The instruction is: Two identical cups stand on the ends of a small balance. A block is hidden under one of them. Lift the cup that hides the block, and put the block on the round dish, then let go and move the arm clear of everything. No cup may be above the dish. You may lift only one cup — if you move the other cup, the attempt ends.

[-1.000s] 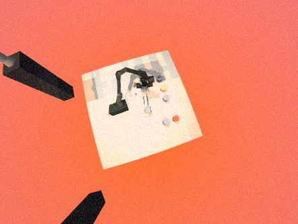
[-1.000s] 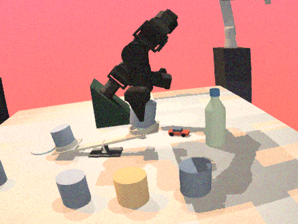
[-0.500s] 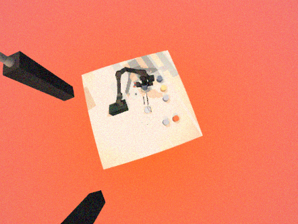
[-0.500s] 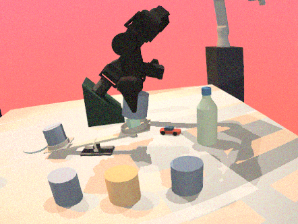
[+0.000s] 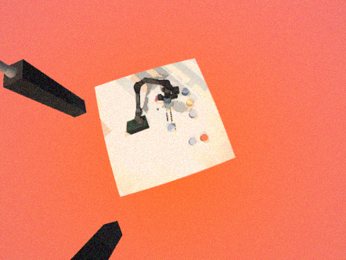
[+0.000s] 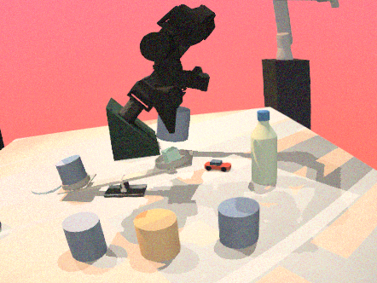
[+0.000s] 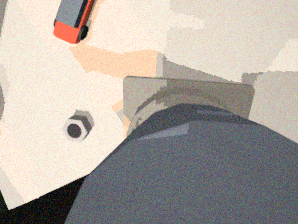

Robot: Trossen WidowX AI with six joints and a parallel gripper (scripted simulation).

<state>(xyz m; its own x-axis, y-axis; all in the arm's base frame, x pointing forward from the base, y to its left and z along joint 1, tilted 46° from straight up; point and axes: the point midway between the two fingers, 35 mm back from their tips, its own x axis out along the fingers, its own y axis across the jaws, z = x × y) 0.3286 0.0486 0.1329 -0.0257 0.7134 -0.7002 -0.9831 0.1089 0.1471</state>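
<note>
Right now the red toy car is 9 cm behind my gripper tip, 11 cm to the left of it and 14 cm below it. From my gripper tip the other things lie so: pale green bottle (1 cm ahead, 20 cm to the left, 4 cm below); then balance beam (2 cm behind, 13 cm to the right, 13 cm below); then pale green block (1 cm behind, 1 cm to the right, 6 cm below).
</note>
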